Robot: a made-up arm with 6 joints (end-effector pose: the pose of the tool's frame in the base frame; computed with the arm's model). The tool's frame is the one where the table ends.
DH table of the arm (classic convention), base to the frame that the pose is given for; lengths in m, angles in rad. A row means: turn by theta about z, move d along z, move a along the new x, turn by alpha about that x. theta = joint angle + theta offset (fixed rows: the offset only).
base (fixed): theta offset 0; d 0.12; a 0; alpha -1.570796
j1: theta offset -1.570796; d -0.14; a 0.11; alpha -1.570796
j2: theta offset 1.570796; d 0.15; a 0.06; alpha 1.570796
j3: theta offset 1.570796; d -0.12; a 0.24; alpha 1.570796
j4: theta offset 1.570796; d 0; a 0.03; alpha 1.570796
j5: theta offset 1.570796; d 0.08; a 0; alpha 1.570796
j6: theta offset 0.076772; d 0; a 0.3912; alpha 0
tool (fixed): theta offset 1.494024; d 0.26; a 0; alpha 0
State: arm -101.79 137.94 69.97 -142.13 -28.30 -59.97
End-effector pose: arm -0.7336 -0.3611 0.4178 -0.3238 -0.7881 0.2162 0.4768
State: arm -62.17 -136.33 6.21 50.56 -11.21 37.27
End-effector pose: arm 0.1367 0.3066 0.4622 -0.9816 0.0431 -0.0457 0.1802
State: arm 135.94 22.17 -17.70 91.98 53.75 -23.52
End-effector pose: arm -0.4383 -0.6116 0.0569 0.1446 0.3339 -0.4521 0.8144
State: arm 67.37 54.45 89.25 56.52 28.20 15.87
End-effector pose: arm 0.5562 -0.0983 -0.2982 0.8014 -0.3648 0.1337 0.4548
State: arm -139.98 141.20 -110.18 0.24 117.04 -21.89
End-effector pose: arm -0.2653 0.3783 -0.1627 0.8143 0.5612 0.1341 0.0637
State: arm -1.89 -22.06 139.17 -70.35 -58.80 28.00
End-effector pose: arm -0.4486 0.1371 -0.1587 0.6025 -0.1002 -0.7248 0.3187
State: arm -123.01 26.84 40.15 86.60 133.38 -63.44
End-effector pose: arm -0.2036 0.2478 0.6788 -0.2144 -0.1180 0.9180 0.3120
